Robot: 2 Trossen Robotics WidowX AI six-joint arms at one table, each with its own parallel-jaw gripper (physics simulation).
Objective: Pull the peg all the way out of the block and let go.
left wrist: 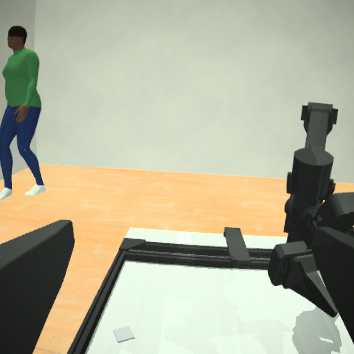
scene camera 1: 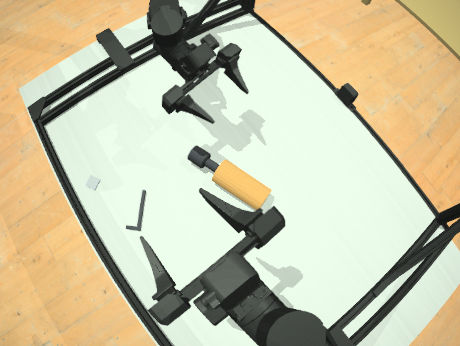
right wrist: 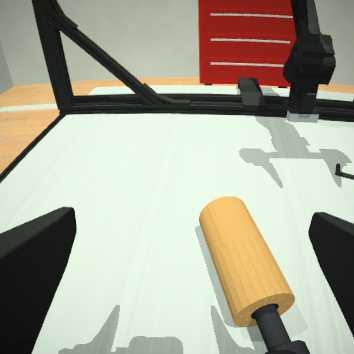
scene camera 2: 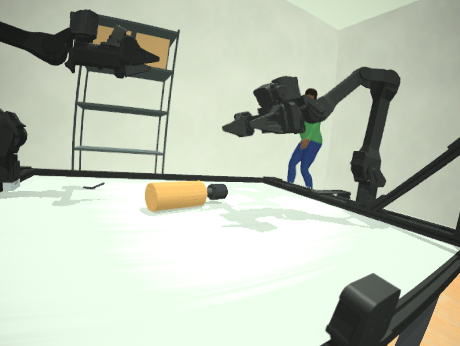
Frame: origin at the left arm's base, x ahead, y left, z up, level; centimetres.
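Seen in the pictures: left gripper, fingertip midpoint: (left wrist: 197, 237) (scene camera 1: 170, 213) (scene camera 2: 155, 64); right gripper, fingertip midpoint: (scene camera 1: 231, 107) (right wrist: 196, 222) (scene camera 2: 235, 126); left arm's base at its link origin: (right wrist: 300, 107) (scene camera 2: 2, 180); right arm's base at its link origin: (scene camera 2: 364, 204).
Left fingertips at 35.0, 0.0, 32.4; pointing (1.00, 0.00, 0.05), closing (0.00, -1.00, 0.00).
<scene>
Pixels of each thing's middle, then the offset from my left fingertips to it, as dx, dy, dz. "pt": a spot on its surface instead.
- orange wooden cylindrical block at the middle of its body: (right wrist: 240, 256) (scene camera 2: 176, 195) (scene camera 1: 241, 185) +3.4, -18.2, -31.6
- black peg at the middle of its body: (right wrist: 270, 325) (scene camera 1: 214, 166) (scene camera 2: 203, 192) +10.6, -16.5, -31.6
- small pale square at a spot on its surface: (left wrist: 124, 334) (scene camera 1: 94, 182) pt +27.0, +7.6, -34.0
- dark box-shaped part at a spot on its surface: (scene camera 2: 367, 305) (scene camera 1: 357, 94) pt +1.4, -58.7, -29.2
An orange wooden cylindrical block (scene camera 1: 242, 184) (scene camera 2: 176, 195) (right wrist: 246, 257) lies on its side on the table. A black peg (scene camera 1: 199, 156) (scene camera 2: 218, 191) (right wrist: 272, 327) sticks out of one end, its thick head and part of its narrower shaft showing; the rest is hidden inside the block. My left gripper (scene camera 1: 171, 214) (left wrist: 197, 237) is open and empty, high above the table, with one finger beside the block in scene camera 1. My right gripper (scene camera 1: 230, 107) (scene camera 2: 238, 126) (right wrist: 196, 222) is open and empty, raised above the table on the peg's side. Neither touches block or peg.
A black L-shaped key (scene camera 1: 142, 210) (scene camera 2: 94, 186) and a small pale square (scene camera 1: 93, 182) (left wrist: 124, 334) lie toward the left of scene camera 1. A black frame (scene camera 1: 80, 200) borders the table. A dark box-shaped part (scene camera 1: 347, 95) (scene camera 2: 367, 305) sits on its edge.
</scene>
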